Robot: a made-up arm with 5 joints. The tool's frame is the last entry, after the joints.
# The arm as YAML. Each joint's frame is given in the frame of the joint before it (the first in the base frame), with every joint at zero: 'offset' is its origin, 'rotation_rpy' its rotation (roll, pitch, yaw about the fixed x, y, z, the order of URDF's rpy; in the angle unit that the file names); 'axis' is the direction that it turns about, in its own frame. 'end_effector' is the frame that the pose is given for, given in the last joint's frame.
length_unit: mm
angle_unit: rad
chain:
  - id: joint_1
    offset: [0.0, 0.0, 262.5]
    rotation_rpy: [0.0, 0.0, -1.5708]
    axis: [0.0, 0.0, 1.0]
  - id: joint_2
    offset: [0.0, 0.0, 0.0]
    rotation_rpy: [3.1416, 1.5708, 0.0]
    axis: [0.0, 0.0, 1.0]
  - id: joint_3
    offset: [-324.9, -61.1, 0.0]
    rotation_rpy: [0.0, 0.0, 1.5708]
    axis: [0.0, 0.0, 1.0]
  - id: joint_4
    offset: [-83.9, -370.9, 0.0]
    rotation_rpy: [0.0, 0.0, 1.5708]
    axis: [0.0, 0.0, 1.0]
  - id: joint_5
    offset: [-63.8, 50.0, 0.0]
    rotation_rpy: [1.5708, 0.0, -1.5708]
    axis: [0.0, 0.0, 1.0]
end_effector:
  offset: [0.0, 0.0, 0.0]
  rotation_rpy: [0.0, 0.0, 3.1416]
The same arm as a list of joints. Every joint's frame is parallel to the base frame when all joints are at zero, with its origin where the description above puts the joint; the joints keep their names.
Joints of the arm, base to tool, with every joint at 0 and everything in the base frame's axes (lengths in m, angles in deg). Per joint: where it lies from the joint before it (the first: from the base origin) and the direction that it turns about. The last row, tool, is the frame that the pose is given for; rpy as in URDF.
joint_1: axis +z origin 0 0 0.2625
joint_2: axis +y origin 0 0 0
joint_3: axis +y origin 0.0611 0 0.3249
joint_4: axis +y origin 0.0839 0 -0.3709
joint_5: axis -z origin 0.05 0 -0.0638
tool: origin 0 0 0 rpy 180 0 0

